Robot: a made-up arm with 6 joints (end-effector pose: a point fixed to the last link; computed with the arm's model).
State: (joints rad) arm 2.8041 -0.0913 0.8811 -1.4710 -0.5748 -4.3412
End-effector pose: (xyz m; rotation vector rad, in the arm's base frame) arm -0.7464 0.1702 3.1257 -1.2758 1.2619 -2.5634
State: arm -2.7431 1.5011 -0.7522 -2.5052 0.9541 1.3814
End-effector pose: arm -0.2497 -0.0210 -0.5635 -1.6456 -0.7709 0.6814
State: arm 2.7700 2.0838 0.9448 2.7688 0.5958 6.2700
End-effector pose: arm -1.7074 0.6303 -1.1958 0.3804 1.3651 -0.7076
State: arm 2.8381 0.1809 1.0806 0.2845 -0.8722 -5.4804
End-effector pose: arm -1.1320 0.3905 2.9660 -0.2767 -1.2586 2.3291
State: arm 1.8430 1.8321 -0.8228 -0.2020 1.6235 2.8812
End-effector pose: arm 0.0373 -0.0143 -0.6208 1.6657 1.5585 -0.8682
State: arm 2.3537 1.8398 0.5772 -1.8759 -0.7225 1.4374
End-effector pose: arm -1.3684 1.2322 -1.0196 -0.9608 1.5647 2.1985
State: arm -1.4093 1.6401 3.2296 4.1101 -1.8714 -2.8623
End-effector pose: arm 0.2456 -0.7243 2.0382 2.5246 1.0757 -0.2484
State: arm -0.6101 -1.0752 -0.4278 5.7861 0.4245 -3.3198
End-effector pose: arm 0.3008 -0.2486 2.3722 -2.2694 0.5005 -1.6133
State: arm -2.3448 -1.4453 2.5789 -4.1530 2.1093 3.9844
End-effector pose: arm 1.1900 1.0509 -0.3896 2.5060 -0.9753 0.9897
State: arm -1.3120 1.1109 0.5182 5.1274 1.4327 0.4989
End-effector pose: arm 0.4841 -2.3952 0.5363 -0.1567 -0.5982 -2.4152
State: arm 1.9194 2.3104 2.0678 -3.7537 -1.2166 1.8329
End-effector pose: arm -0.7538 2.3265 0.0125 2.1834 0.8125 1.3879
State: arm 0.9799 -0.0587 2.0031 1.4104 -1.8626 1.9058
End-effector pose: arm -0.3159 -0.7424 2.8165 -1.3679 0.3683 -0.1293
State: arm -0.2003 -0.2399 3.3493 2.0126 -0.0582 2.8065
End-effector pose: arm -1.4336 0.2824 0.6933 0.6076 2.0447 -1.9518
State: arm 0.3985 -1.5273 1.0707 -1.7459 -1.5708 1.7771
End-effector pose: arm -2.1343 -0.7277 1.2503 -1.5977 -2.5853 0.5701
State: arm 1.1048 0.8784 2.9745 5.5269 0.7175 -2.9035
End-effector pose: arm -0.0212 -0.2029 2.5266 -0.2032 -0.4482 -1.4595
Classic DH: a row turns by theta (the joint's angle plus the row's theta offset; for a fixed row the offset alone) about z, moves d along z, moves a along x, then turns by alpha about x. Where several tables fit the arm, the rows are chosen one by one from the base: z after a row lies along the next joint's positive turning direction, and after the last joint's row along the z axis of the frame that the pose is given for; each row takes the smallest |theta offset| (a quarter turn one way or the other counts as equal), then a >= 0, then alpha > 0; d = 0 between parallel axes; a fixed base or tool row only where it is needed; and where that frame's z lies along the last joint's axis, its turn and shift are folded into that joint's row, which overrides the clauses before.
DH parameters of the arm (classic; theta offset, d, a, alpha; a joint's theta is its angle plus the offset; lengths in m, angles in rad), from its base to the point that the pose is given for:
joint 1: 0 0.68 0.14 -1.5708
joint 2: -1.5708 0 0.98 3.1416
joint 3: 0 0 0.25 -1.5708
joint 4: 0 -1.48 0 1.5708
joint 5: 0 0 0 -1.5708
joint 6: 1.5708 -0.16 0 1.5708
tool (fixed): -1.5708 0 0 0

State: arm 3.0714 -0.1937 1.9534 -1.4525 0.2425 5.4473
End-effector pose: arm 1.1530 -0.0428 2.8742 -0.9359 -0.9716 -0.2640
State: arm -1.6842 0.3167 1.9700 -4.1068 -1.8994 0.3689
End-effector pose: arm -0.1229 0.0216 3.0071 -0.5894 -0.1950 2.4450
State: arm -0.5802 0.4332 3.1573 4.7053 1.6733 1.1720
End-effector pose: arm -0.8295 0.3534 1.9354 -1.6142 2.6701 0.0515
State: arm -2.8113 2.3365 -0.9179 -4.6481 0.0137 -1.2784
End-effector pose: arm 0.7681 0.2610 -0.0628 2.7688 0.4130 0.2365
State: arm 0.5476 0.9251 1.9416 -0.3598 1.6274 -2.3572
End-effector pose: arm 1.1881 0.6586 2.7307 -1.0386 0.8530 -2.1576
